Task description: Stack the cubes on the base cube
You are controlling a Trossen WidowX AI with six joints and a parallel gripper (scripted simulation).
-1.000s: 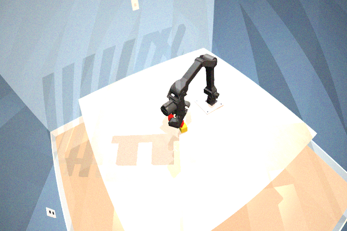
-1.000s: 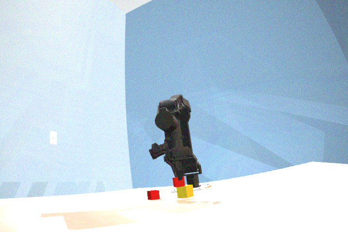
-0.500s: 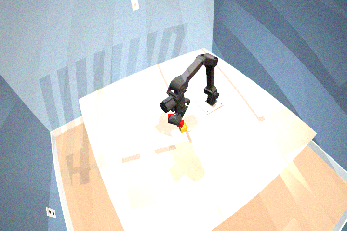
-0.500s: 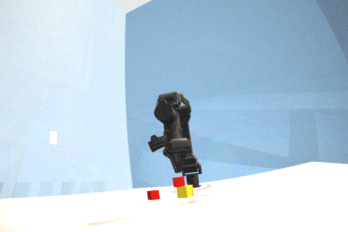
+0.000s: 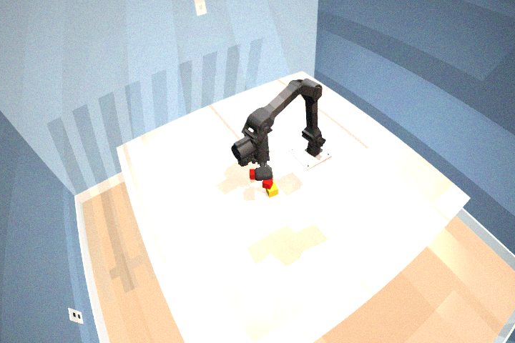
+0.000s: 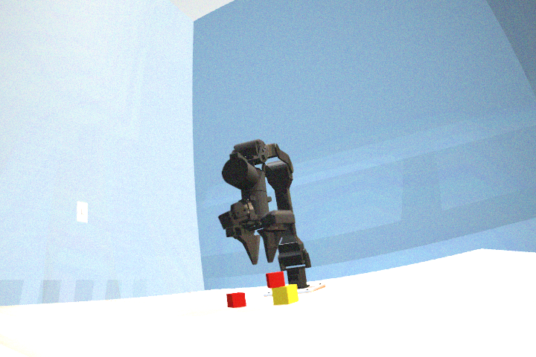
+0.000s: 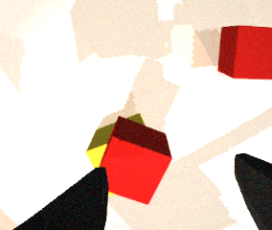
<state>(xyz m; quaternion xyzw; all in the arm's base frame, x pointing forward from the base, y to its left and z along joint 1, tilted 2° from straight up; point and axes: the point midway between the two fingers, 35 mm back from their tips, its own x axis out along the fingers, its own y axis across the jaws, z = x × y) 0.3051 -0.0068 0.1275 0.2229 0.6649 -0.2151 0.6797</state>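
Now: the yellow base cube 80 mm below my gripper tip, 40 mm to the left of it and 10 mm behind it.
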